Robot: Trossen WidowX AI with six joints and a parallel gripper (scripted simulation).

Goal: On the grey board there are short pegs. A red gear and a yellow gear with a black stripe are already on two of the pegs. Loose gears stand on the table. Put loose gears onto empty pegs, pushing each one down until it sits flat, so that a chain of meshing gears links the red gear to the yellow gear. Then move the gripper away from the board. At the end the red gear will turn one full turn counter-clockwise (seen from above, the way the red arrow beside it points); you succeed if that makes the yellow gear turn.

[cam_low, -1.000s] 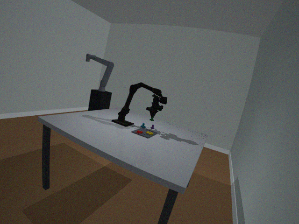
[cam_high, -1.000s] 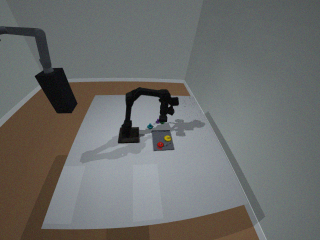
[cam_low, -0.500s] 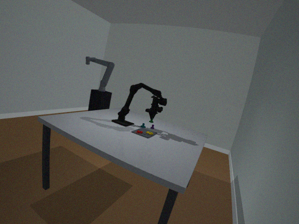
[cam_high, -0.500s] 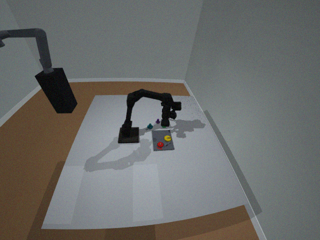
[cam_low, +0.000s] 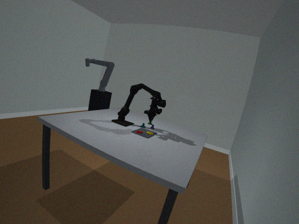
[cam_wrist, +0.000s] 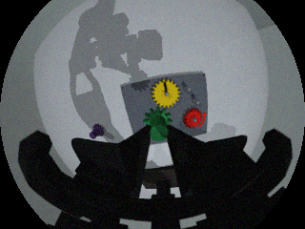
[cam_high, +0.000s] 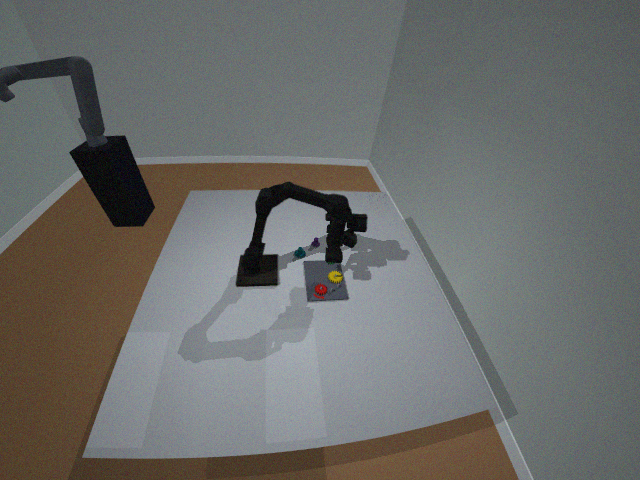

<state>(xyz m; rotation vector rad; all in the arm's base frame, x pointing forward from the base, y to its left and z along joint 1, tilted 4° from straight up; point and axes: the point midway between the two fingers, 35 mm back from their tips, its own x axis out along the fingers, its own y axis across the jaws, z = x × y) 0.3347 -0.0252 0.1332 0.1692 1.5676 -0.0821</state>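
My gripper tip is now 100 mm above the red gear, 90 mm to the left of it and 40 mm past it. Round my gripper tip: green gear 10 mm below; then yellow gear 100 mm below, 30 mm to the right, 30 mm ahead; then teal gear 120 mm to the left, 120 mm behind, 100 mm below.
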